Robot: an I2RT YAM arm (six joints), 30 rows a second.
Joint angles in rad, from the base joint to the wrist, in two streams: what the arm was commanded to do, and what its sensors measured. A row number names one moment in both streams.
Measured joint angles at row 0: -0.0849 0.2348 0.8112 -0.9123 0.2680 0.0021
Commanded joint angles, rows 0 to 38: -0.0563 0.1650 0.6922 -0.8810 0.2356 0.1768; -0.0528 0.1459 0.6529 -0.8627 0.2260 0.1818; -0.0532 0.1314 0.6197 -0.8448 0.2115 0.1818; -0.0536 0.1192 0.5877 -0.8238 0.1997 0.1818; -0.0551 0.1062 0.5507 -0.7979 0.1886 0.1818; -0.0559 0.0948 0.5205 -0.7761 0.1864 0.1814; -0.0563 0.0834 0.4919 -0.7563 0.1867 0.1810; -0.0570 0.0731 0.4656 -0.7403 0.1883 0.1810; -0.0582 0.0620 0.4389 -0.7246 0.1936 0.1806; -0.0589 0.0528 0.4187 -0.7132 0.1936 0.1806; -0.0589 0.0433 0.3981 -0.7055 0.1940 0.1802; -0.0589 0.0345 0.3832 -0.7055 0.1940 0.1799; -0.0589 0.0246 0.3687 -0.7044 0.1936 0.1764; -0.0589 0.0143 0.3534 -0.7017 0.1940 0.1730; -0.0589 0.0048 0.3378 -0.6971 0.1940 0.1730; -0.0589 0.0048 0.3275 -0.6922 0.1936 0.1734; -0.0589 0.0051 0.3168 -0.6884 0.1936 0.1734; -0.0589 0.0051 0.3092 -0.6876 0.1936 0.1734; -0.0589 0.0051 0.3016 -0.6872 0.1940 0.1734; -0.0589 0.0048 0.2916 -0.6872 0.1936 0.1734; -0.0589 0.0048 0.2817 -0.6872 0.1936 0.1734; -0.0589 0.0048 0.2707 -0.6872 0.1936 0.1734; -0.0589 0.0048 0.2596 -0.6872 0.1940 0.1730; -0.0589 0.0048 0.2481 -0.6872 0.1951 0.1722; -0.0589 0.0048 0.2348 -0.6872 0.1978 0.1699; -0.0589 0.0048 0.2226 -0.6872 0.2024 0.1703; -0.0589 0.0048 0.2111 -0.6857 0.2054 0.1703; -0.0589 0.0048 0.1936 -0.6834 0.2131 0.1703; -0.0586 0.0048 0.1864 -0.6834 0.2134 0.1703; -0.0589 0.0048 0.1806 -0.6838 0.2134 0.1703; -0.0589 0.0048 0.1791 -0.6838 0.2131 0.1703; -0.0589 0.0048 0.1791 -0.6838 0.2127 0.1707; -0.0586 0.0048 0.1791 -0.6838 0.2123 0.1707; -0.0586 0.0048 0.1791 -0.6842 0.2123 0.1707; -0.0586 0.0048 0.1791 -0.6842 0.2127 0.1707; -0.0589 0.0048 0.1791 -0.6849 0.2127 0.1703; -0.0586 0.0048 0.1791 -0.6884 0.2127 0.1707; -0.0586 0.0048 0.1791 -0.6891 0.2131 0.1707; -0.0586 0.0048 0.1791 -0.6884 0.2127 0.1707
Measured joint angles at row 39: -0.0593 0.0166 0.1860 -0.6907 0.2047 0.1577
